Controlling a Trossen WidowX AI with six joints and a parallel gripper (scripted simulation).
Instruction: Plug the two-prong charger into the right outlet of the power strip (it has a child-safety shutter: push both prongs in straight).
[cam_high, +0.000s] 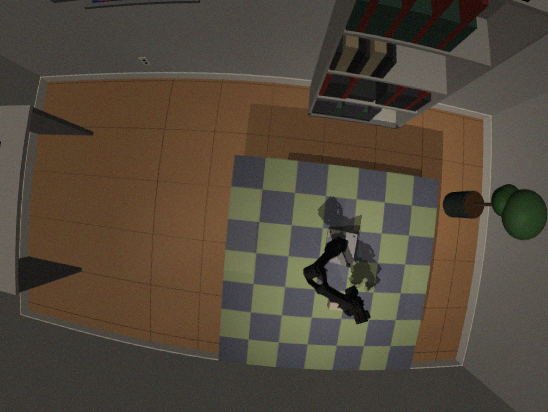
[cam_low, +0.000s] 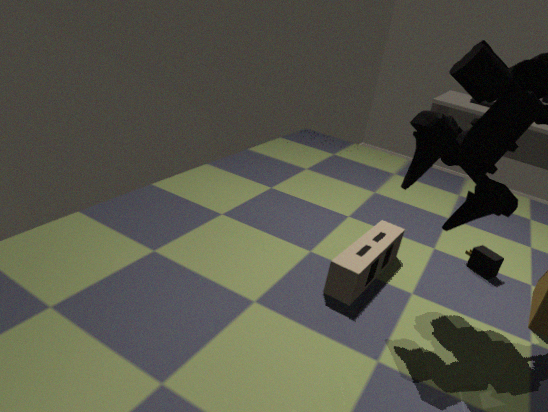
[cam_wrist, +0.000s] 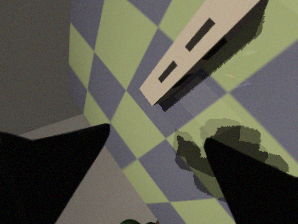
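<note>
Right now my gripper tip is 70 mm past the black two-prong charger, 220 mm to the left of it and 130 mm above it.
</note>
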